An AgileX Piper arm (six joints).
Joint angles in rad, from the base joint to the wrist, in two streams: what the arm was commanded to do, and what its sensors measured. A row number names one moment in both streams.
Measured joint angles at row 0: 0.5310, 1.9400, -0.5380, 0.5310, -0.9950, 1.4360
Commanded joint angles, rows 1 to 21: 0.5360, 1.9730, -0.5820, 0.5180, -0.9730, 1.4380; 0.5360, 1.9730, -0.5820, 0.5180, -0.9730, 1.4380; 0.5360, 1.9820, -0.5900, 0.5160, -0.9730, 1.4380; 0.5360, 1.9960, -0.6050, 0.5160, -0.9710, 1.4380; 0.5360, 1.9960, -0.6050, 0.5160, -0.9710, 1.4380; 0.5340, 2.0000, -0.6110, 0.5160, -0.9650, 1.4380; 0.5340, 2.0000, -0.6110, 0.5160, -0.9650, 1.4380; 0.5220, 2.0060, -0.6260, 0.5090, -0.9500, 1.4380; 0.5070, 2.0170, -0.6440, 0.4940, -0.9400, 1.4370; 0.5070, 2.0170, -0.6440, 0.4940, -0.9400, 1.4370; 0.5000, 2.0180, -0.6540, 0.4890, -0.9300, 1.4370; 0.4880, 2.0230, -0.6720, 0.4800, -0.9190, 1.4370; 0.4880, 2.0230, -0.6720, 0.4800, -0.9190, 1.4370; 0.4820, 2.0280, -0.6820, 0.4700, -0.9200, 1.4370; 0.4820, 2.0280, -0.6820, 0.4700, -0.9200, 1.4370; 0.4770, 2.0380, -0.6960, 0.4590, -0.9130, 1.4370; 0.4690, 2.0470, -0.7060, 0.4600, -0.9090, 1.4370; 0.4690, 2.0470, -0.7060, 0.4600, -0.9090, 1.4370; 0.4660, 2.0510, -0.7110, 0.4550, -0.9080, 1.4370; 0.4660, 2.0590, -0.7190, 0.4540, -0.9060, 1.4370; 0.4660, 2.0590, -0.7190, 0.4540, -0.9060, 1.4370
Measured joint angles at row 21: 0.4720, 2.0510, -0.7020, 0.4690, -0.9150, 1.4370
